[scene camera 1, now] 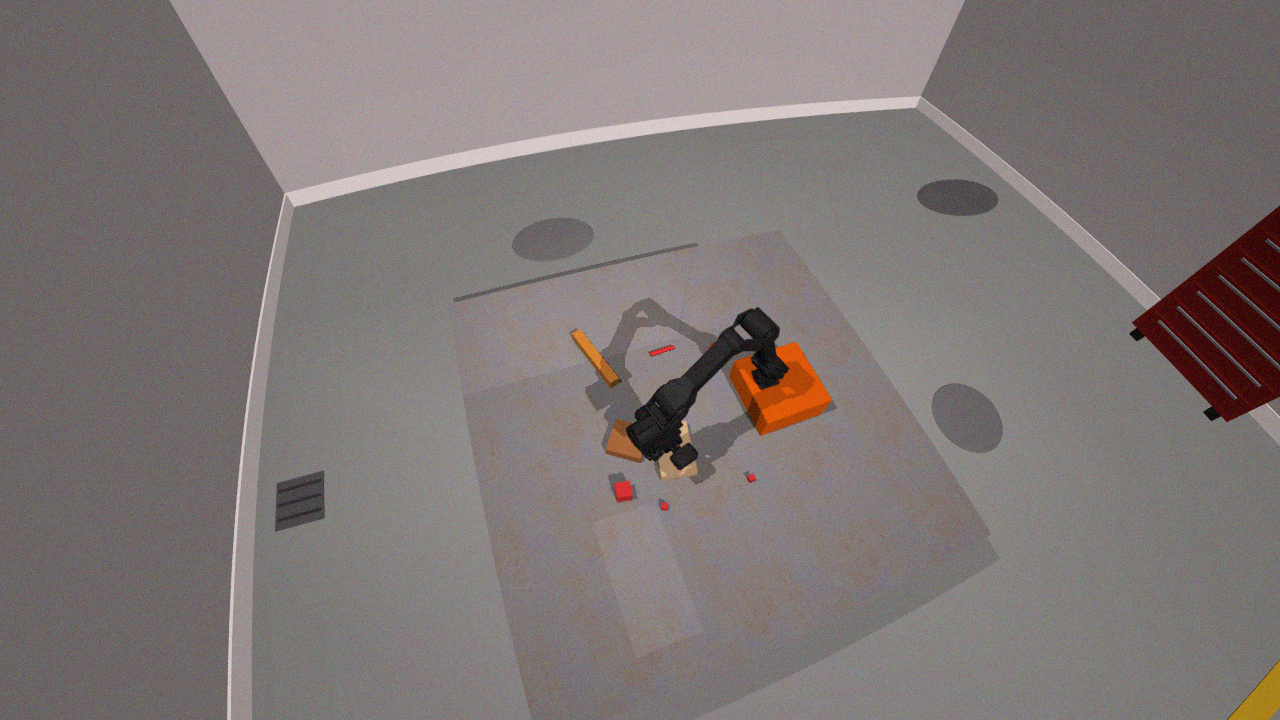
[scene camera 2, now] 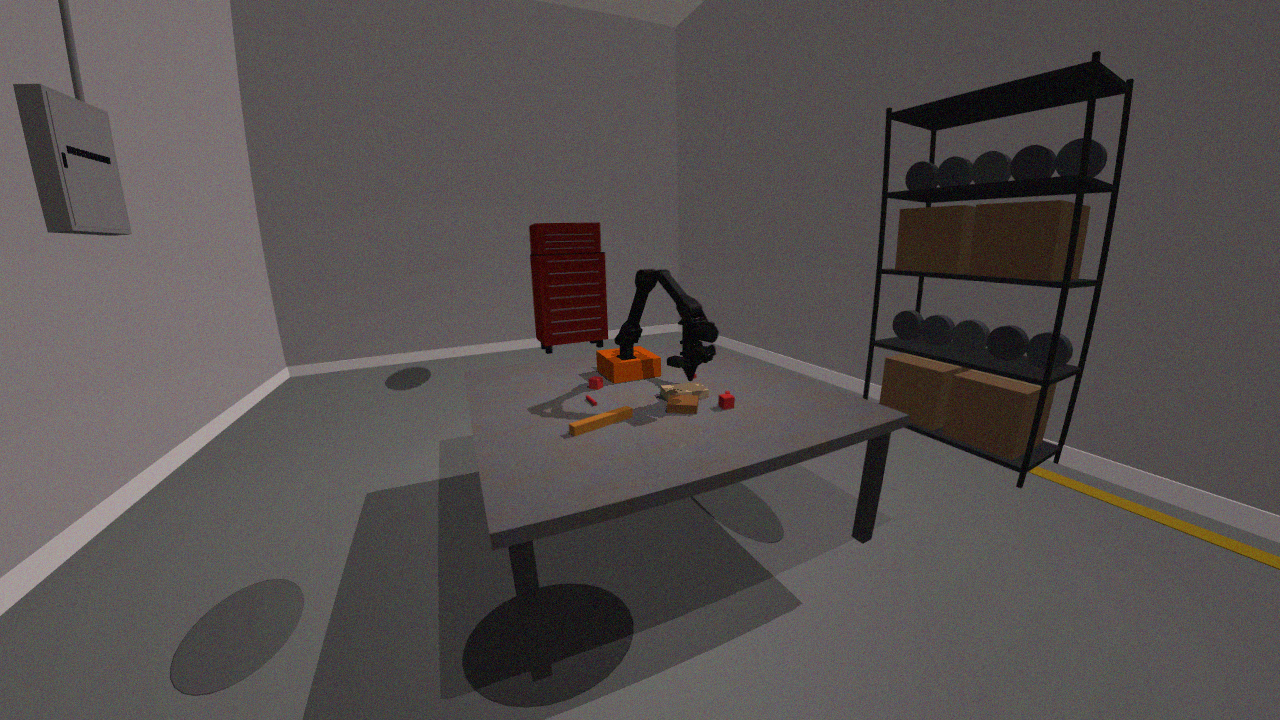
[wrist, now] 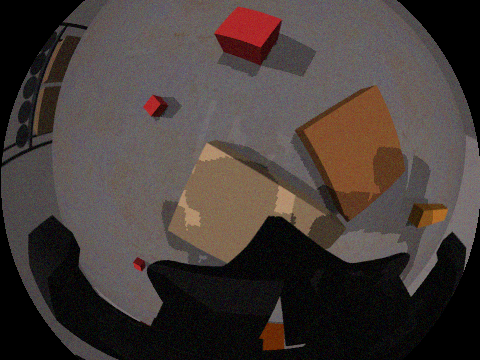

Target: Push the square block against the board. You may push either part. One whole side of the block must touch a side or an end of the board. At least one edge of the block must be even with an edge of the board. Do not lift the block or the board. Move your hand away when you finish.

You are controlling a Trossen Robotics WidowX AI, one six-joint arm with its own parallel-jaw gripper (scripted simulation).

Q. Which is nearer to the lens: the brown square block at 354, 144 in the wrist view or the long orange bar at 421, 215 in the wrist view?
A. The brown square block.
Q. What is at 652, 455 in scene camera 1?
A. My gripper.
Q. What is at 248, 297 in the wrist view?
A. My gripper.
